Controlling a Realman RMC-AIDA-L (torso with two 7-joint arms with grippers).
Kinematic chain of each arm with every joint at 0, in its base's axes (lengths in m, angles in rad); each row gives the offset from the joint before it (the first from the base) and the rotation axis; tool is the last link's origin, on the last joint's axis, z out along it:
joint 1: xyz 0 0 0.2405 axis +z
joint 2: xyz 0 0 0 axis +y
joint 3: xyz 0 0 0.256 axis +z
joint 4: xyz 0 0 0 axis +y
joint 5: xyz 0 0 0.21 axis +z
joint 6: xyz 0 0 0 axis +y
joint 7: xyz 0 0 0.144 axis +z
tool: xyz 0 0 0
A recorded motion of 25 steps. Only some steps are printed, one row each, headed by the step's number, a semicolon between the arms.
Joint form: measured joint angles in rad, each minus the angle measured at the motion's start. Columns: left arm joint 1, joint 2, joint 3, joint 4, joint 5, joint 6, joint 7; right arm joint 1, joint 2, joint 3, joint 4, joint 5, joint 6, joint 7.
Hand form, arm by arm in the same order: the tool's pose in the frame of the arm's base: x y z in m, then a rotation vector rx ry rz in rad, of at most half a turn. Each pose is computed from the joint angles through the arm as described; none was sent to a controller.
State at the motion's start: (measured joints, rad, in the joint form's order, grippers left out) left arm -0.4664 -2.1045 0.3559 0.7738 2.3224 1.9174 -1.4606; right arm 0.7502 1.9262 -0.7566 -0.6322 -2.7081 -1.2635 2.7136
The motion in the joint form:
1: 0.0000 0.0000 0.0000 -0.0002 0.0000 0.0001 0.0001; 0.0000 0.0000 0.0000 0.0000 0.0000 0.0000 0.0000
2: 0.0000 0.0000 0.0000 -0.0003 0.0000 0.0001 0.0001; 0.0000 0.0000 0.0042 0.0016 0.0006 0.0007 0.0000
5: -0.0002 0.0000 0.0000 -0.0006 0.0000 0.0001 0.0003; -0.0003 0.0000 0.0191 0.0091 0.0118 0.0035 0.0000
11: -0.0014 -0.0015 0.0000 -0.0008 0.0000 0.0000 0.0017; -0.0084 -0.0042 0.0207 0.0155 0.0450 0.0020 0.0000
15: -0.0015 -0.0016 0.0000 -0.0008 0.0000 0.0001 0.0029; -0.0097 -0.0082 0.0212 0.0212 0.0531 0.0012 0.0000
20: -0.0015 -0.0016 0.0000 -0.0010 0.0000 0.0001 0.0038; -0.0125 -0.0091 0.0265 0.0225 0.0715 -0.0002 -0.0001
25: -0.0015 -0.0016 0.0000 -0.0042 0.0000 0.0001 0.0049; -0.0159 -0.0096 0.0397 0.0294 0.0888 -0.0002 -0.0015
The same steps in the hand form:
1: -0.2903 0.2681 0.0265 -2.8148 -0.8744 -0.7522; 0.3137 0.3960 0.0512 -1.9178 1.8164 -0.1339
2: -0.2903 0.2681 0.0265 -2.8149 -0.8745 -0.7523; 0.3139 0.3960 0.0512 -1.9154 1.8202 -0.1289
5: -0.2902 0.2681 0.0265 -2.8151 -0.8742 -0.7526; 0.3139 0.3960 0.0504 -1.9082 1.8388 -0.1003
11: -0.2896 0.2683 0.0259 -2.8166 -0.8713 -0.7545; 0.3143 0.3948 0.0502 -1.9038 1.8643 -0.0630
15: -0.2896 0.2683 0.0258 -2.8170 -0.8694 -0.7546; 0.3150 0.3944 0.0508 -1.9013 1.8726 -0.0557
20: -0.2896 0.2683 0.0258 -2.8172 -0.8683 -0.7546; 0.3141 0.3945 0.0508 -1.8990 1.8860 -0.0283
25: -0.2895 0.2680 0.0252 -2.8182 -0.8695 -0.7575; 0.3144 0.3938 0.0502 -1.8919 1.9073 0.0046

